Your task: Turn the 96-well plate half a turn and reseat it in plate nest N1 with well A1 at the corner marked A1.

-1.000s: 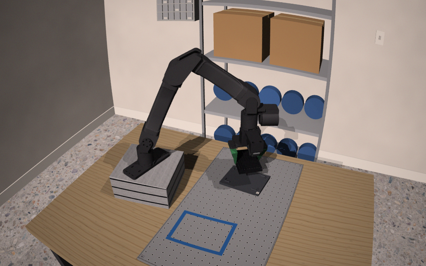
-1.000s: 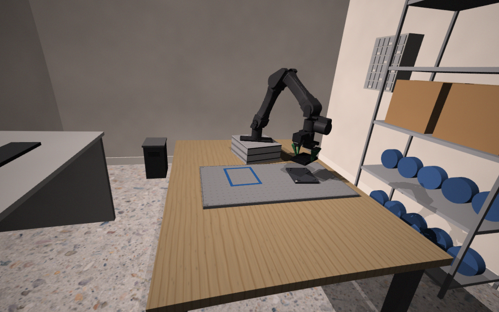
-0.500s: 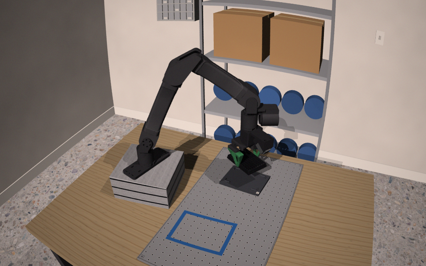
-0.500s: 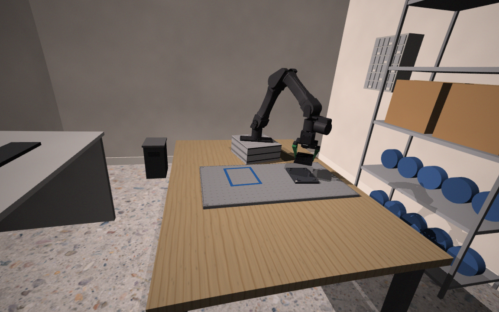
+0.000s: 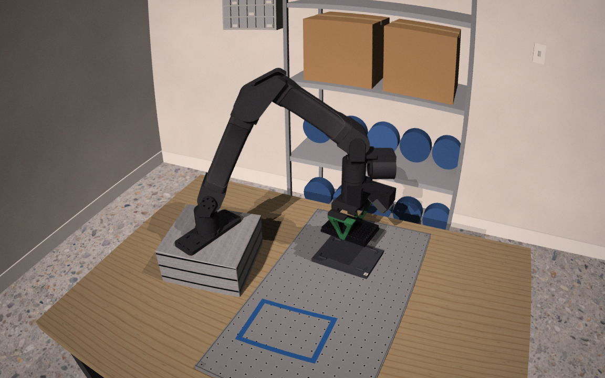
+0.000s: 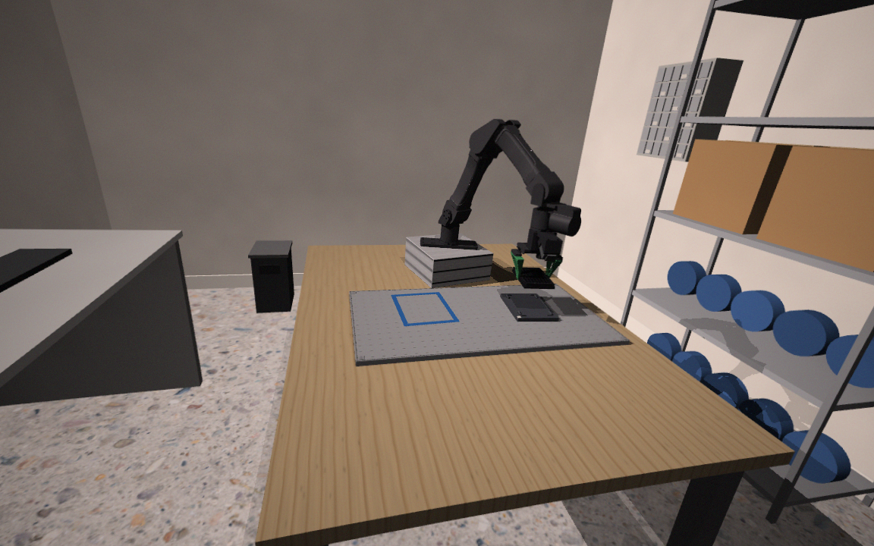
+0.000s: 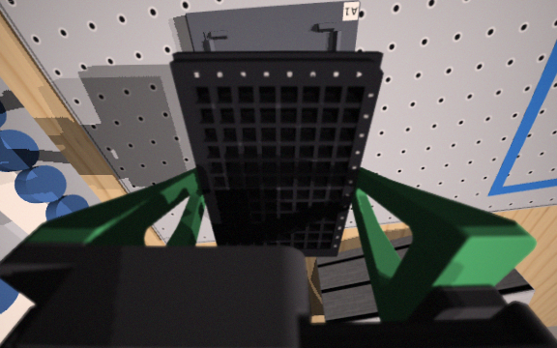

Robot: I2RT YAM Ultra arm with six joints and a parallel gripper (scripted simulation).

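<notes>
My gripper is now right at the black 96-well plate. Round my hand: white A1 label: 80 mm ahead, 50 mm to the right, 90 mm below; dark plate nest N1: 100 mm below.
</notes>
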